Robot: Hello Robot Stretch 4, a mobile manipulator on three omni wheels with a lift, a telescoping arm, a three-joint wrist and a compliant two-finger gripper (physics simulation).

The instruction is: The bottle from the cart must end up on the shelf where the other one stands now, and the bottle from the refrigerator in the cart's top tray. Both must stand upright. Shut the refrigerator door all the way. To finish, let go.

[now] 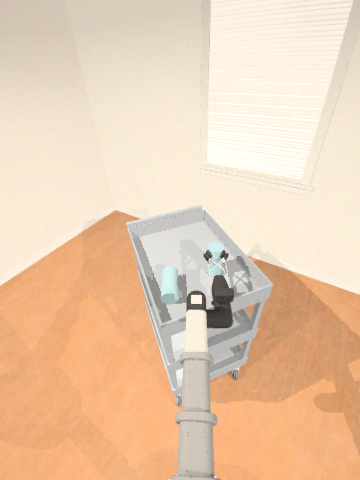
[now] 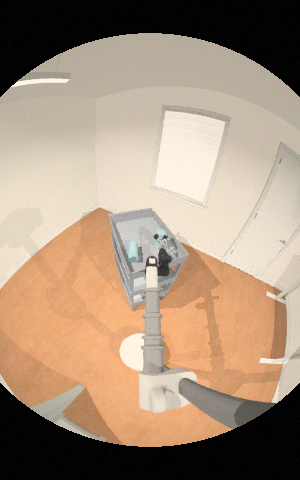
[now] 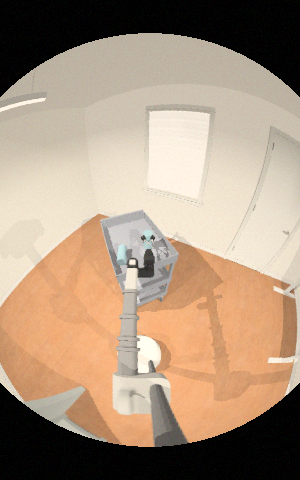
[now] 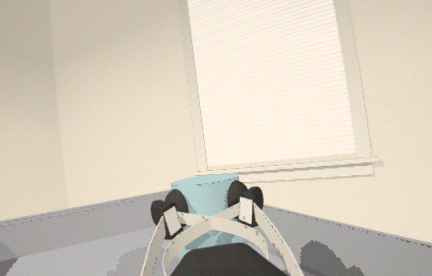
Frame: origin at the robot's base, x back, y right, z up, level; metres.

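Where they show: gripper, between the fingertips: (image 1: 215, 251) (image 2: 160, 234) (image 3: 147, 235) (image 4: 207, 200); robot's base, origin of its link: (image 2: 140, 350) (image 3: 139, 353).
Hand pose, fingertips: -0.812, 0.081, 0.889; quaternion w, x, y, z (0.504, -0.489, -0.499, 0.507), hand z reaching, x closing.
Note:
Things, the pixels of their top centre, and the offset from my fingertips, as dx, dy, dz. "*": a spot on its surface instead.
- grey cart, a spot on its surface: (image 4: 90, 220) (image 1: 163, 224) (image 2: 128, 216) (image 3: 119, 219) * -0.315, -0.267, -0.078
- second light-blue bottle, centre of its top: (image 1: 169, 279) (image 2: 133, 248) (image 3: 120, 250) +0.109, -0.190, -0.053
- white door, a spot on its surface: (image 3: 265, 205) (image 2: 266, 214) * -0.378, +1.484, +0.198
One light-blue bottle (image 1: 215, 247) (image 2: 160, 232) (image 3: 148, 233) (image 4: 205, 191) stands upright in the right part of the top tray of the grey cart (image 1: 167, 221) (image 2: 131, 215) (image 3: 122, 218) (image 4: 90, 220). My gripper (image 1: 215, 256) (image 2: 160, 237) (image 3: 148, 239) (image 4: 207, 200) is shut on this bottle, with one fingertip pad against each side near its top. A second light-blue bottle (image 1: 170, 284) (image 2: 133, 251) (image 3: 122, 254) lies on its side at the tray's left, with one end towards me. The bottle's foot is partly hidden behind the fingers. I cannot make out the refrigerator's door or shelf.
The tray has raised rims all round. A wall with a window (image 1: 275, 90) (image 2: 190, 155) (image 3: 179, 152) (image 4: 272, 85) is behind the cart. A white door (image 2: 265, 215) (image 3: 265, 205) is at the right. Pale panels (image 2: 62, 402) (image 3: 57, 402) show at the lower left.

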